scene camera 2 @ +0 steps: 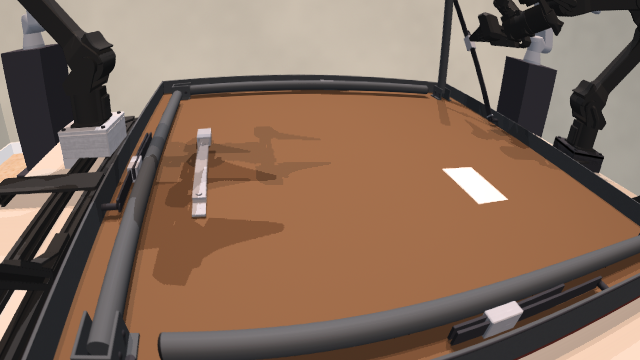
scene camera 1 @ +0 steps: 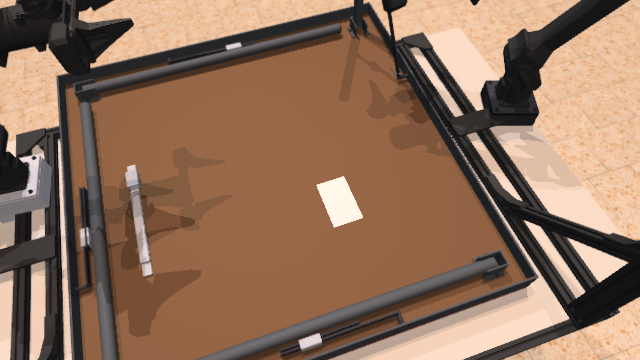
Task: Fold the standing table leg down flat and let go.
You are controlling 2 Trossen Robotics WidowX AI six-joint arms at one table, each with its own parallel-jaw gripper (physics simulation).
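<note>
The standing table leg rises upright from its bracket at the far right corner of the table underside. Its thin black brace slants from the leg to the right rim, with a small pale slider in scene camera 2. My right gripper is open and empty, just right of the brace in scene camera 2; whether it touches the brace cannot be told. It is mostly cut off in scene camera 1. My left gripper is open and empty over the far left corner in scene camera 1.
Three legs lie flat: the far leg, the left leg and the near leg. A pale bar and a white rectangle are on the brown panel. A dark raised rim surrounds it.
</note>
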